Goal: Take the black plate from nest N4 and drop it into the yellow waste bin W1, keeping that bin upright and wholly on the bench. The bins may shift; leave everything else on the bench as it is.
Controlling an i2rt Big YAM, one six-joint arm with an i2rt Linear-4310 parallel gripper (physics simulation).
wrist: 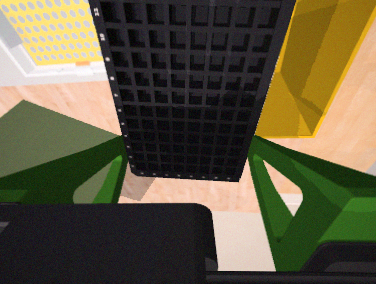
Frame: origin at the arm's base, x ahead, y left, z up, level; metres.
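Where they show: gripper, between the fingertips: (187, 142).
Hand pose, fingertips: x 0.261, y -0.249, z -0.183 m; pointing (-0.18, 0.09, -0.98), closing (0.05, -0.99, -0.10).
Things, the pixels of their top centre, and the offset from my fingertips.
- black plate, centre of its top: (184, 117) dy +0.002, dx +0.033, dz +0.014 m
- yellow bin, centre of its top: (244, 31) dy -0.027, dx +0.060, dz -0.035 m
- yellow perforated rack, centre of its top: (49, 28) dy +0.132, dx +0.036, dz -0.086 m
- white frame, centre of its top: (50, 29) dy +0.131, dx +0.036, dz -0.086 m
The black plate (185, 95), a grid of square wells with small white marks along its left edge, fills the upper middle of the wrist view. My gripper (187, 142) is shut on it, with one green finger at each long side near its lower end. A yellow bin (300, 75) shows in part at the upper right, beside and below the plate's right edge. The plate hides the bin's left part. The bin's label does not show, and neither does nest N4.
A yellow perforated rack (55, 30) in a white frame (30, 75) is at the upper left. A grey-green flat shape (55, 135) lies on the wooden bench (345, 115) at the left. A pale surface (240, 240) shows at the bottom, between the fingers.
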